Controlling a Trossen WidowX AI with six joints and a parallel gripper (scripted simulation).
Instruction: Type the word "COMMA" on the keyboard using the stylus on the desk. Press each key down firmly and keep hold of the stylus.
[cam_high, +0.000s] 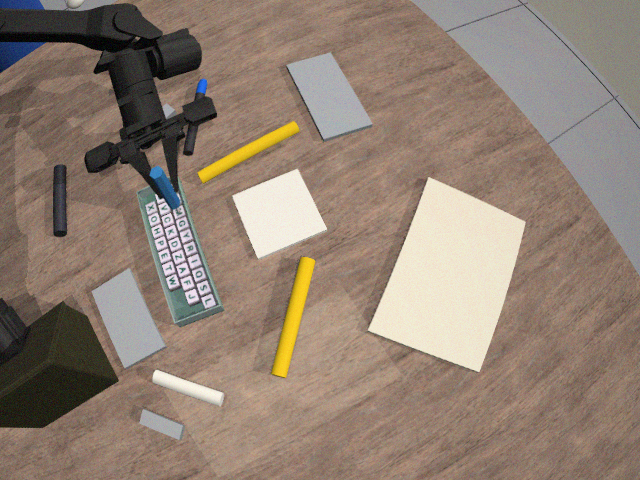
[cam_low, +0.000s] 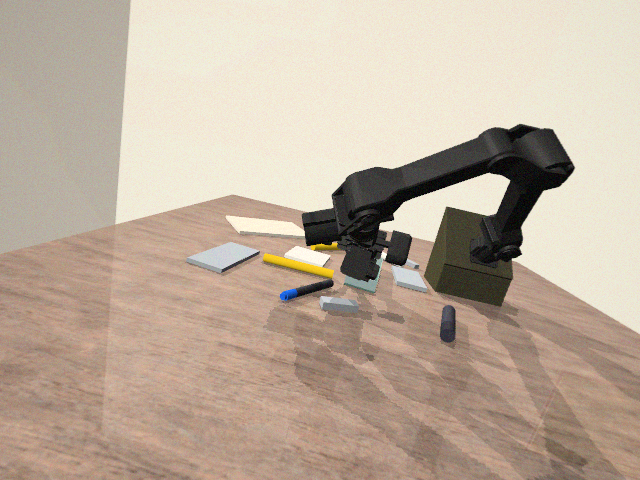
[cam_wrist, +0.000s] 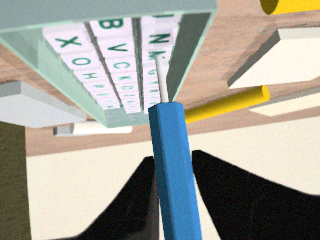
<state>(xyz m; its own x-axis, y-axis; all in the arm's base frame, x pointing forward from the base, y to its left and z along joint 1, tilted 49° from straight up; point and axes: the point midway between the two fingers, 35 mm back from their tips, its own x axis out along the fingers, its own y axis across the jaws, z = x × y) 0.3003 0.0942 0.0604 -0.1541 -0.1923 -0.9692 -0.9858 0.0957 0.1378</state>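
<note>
Right now my gripper tip is 140 mm past the grey plate, 90 mm to the left of it and 60 mm above it. The rest, counted from my gripper tip: blue-capped marker 110 mm ahead, 160 mm to the left, 60 mm below; then small grey block 30 mm ahead, 170 mm to the left, 60 mm below; then blue stylus 10 mm below.
</note>
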